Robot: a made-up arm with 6 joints.
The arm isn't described. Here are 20 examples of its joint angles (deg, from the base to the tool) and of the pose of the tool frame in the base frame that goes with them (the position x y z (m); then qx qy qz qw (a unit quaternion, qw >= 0)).
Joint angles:
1: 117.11 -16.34 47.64 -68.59 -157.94 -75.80
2: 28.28 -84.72 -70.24 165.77 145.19 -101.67
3: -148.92 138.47 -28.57 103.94 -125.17 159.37
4: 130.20 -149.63 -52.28 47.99 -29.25 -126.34
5: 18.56 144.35 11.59 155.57 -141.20 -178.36
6: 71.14 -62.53 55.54 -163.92 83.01 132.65
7: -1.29 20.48 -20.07 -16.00 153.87 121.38
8: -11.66 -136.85 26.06 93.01 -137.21 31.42
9: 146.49 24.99 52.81 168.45 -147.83 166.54
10: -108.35 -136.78 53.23 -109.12 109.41 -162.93
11: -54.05 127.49 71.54 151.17 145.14 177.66
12: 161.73 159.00 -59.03 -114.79 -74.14 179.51
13: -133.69 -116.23 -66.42 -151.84 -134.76 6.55
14: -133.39 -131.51 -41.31 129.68 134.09 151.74
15: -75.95 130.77 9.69 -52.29 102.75 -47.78
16: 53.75 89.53 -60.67 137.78 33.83 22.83
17: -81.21 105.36 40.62 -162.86 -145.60 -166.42
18: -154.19 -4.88 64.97 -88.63 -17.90 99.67
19: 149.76 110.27 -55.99 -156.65 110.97 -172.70
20: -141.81 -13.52 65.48 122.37 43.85 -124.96
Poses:
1: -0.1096 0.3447 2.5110 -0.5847 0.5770 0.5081 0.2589
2: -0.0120 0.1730 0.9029 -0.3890 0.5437 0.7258 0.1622
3: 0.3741 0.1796 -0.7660 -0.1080 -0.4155 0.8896 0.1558
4: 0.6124 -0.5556 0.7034 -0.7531 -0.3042 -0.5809 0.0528
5: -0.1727 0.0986 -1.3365 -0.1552 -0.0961 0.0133 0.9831
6: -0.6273 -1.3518 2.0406 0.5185 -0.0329 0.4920 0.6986
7: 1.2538 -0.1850 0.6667 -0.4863 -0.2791 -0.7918 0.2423
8: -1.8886 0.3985 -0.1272 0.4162 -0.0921 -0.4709 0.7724
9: -1.3380 0.6944 2.0323 -0.9709 0.2355 -0.0389 0.0196
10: 0.6629 1.8289 -0.3783 -0.1515 -0.6063 -0.7735 0.1052
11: 1.0505 -1.2053 -1.1391 -0.5888 -0.7723 -0.2205 0.0905
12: 0.4186 -0.2102 0.3097 0.7209 -0.5700 -0.3031 0.2523
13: 0.2001 0.0014 0.8517 0.0807 0.0876 0.2215 0.9679
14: 0.7208 0.6110 0.9445 0.4092 0.1223 -0.6652 0.6124
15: -0.0746 -0.1124 -1.1979 0.1430 -0.1558 -0.8799 0.4256
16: -0.0396 0.1502 -0.2149 0.0570 -0.1006 -0.9563 0.2687
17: 0.3846 -1.4677 -0.9227 -0.4637 -0.4636 -0.4386 0.6146
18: -0.4275 -0.2024 2.6092 -0.5949 0.0348 -0.7633 0.2496
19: 0.0653 -0.2113 -0.1302 0.6524 -0.0394 0.6837 0.3245
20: 0.1795 0.0301 2.7167 -0.4659 0.0308 -0.7179 0.5164
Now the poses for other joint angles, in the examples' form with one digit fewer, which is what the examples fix.
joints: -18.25 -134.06 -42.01 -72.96 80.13 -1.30
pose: -0.645 0.163 0.914 0.457 -0.885 0.062 0.059
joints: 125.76 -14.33 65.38 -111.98 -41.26 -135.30
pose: -0.105 0.041 2.663 0.238 -0.845 -0.045 0.476
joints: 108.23 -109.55 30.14 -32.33 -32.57 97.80
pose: 0.717 -1.737 0.944 0.336 -0.759 0.081 0.552
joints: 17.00 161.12 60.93 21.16 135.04 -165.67
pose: 0.232 -0.088 -1.745 -0.912 -0.262 -0.314 0.014
